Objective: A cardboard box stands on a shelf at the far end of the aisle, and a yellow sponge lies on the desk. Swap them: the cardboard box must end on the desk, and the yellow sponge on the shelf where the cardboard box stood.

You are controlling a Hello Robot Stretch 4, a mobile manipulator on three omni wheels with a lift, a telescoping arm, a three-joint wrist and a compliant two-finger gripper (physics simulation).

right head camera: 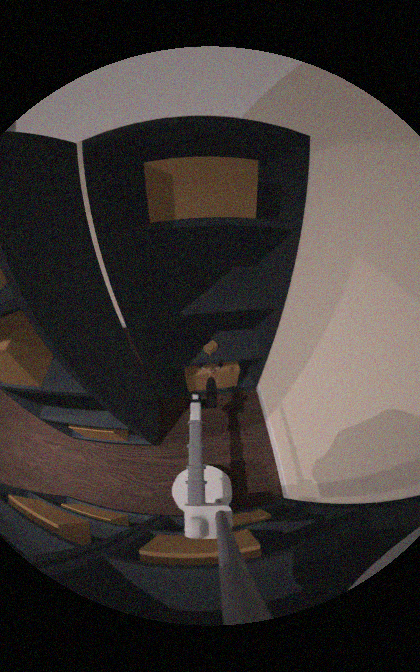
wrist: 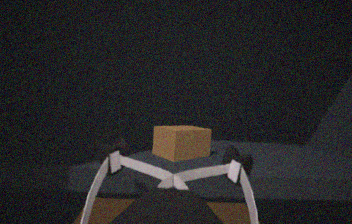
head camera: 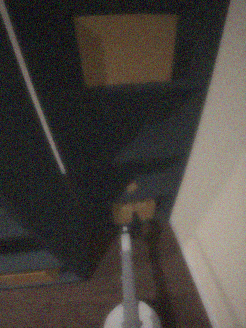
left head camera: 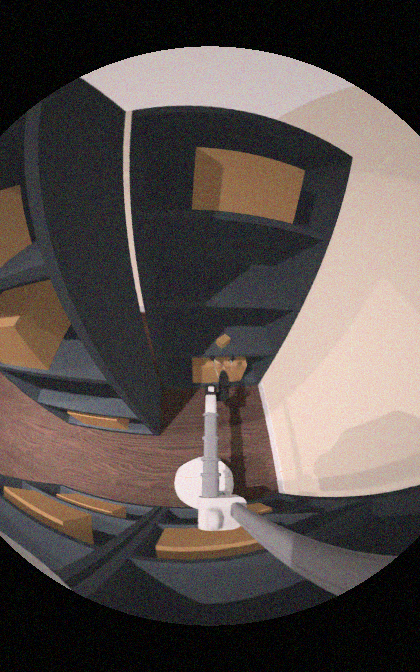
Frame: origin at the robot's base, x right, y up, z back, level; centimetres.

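Seen in the pictures: gripper, fingertip midpoint: (wrist: 175,153) (head camera: 133,199) (left head camera: 222,354).
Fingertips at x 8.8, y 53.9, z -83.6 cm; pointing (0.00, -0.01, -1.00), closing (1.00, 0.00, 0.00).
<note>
Pixels of each thing's top centre, then the offset from my fingertips to it. Level surfaces: height alone.
- small cardboard box, top centre: (wrist: 183,127) (left head camera: 223,338) (head camera: 132,186) dy +1.6, dx +1.2, dz -13.7 cm
- low dark shelf, surface height: dy -3.4 cm
- big box, top centre: (left head camera: 245,158) (head camera: 122,21) dy +115.1, dx -2.2, dz -19.5 cm
The small cardboard box (head camera: 131,187) (left head camera: 223,341) (right head camera: 210,347) (wrist: 181,142) stands upright on a low dark shelf (head camera: 162,186) (left head camera: 252,337) (right head camera: 242,341) (wrist: 280,167) at the end of the aisle. A corner of the box faces the wrist camera. My gripper (left head camera: 223,361) (right head camera: 211,368) (wrist: 175,153) is open and empty. Its fingertips stand well apart, in front of the shelf and short of the box, with the box centred between them in the wrist view. The yellow sponge and the desk do not show in these views.
A larger cardboard box (left head camera: 199,372) (right head camera: 192,382) sits on the level below, behind my gripper. A big box (head camera: 135,50) (left head camera: 255,185) (right head camera: 215,190) stands high on the same rack. A pale wall (head camera: 220,165) (left head camera: 350,350) (right head camera: 350,325) is at the right. More racks with boxes stand left and behind.
</note>
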